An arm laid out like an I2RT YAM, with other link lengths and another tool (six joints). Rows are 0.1 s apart.
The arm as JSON. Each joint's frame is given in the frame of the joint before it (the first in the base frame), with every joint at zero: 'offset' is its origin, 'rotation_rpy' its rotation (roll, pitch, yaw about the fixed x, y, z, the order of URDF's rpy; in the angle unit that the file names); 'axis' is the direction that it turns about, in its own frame. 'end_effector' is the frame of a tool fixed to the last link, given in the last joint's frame.
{
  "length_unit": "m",
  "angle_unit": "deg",
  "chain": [
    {
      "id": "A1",
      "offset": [
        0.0,
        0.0,
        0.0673
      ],
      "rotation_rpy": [
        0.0,
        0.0,
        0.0
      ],
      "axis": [
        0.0,
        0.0,
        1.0
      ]
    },
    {
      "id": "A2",
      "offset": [
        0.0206,
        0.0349,
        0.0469
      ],
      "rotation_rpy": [
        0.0,
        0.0,
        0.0
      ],
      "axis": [
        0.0,
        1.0,
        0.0
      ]
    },
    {
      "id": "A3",
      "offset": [
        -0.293,
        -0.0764,
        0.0
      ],
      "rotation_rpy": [
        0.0,
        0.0,
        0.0
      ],
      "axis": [
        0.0,
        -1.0,
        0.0
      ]
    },
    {
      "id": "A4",
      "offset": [
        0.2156,
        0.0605,
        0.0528
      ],
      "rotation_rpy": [
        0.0,
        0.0,
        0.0
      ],
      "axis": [
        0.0,
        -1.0,
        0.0
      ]
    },
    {
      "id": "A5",
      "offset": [
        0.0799,
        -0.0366,
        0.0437
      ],
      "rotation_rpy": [
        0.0,
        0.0,
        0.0
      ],
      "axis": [
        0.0,
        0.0,
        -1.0
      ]
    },
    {
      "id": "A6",
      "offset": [
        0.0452,
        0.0,
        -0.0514
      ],
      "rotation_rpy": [
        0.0,
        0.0,
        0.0
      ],
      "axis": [
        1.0,
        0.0,
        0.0
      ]
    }
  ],
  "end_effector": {
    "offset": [
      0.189,
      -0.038,
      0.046
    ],
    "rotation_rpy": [
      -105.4,
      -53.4,
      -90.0
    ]
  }
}
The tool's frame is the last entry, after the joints.
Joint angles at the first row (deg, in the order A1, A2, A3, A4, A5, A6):
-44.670 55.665 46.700 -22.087 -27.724 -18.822
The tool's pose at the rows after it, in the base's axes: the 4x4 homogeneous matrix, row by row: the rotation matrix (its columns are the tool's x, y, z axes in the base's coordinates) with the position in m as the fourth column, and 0 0 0 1 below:
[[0.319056, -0.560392, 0.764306, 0.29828], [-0.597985, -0.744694, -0.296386, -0.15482], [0.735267, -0.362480, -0.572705, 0.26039], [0, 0, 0, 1]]
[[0.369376, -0.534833, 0.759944, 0.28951], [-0.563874, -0.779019, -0.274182, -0.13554], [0.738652, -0.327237, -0.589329, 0.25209], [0, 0, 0, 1]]
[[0.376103, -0.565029, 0.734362, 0.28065], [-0.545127, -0.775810, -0.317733, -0.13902], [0.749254, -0.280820, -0.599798, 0.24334], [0, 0, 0, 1]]
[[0.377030, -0.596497, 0.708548, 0.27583], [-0.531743, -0.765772, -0.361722, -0.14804], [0.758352, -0.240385, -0.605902, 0.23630], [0, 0, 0, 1]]
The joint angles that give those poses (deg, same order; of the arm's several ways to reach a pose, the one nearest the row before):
-44.442 51.251 45.906 -27.958 -33.871 -22.410
-44.018 48.634 45.533 -32.632 -34.505 -26.196
-43.855 46.855 44.371 -33.715 -31.477 -27.661
-43.901 46.465 43.381 -33.261 -28.605 -28.632

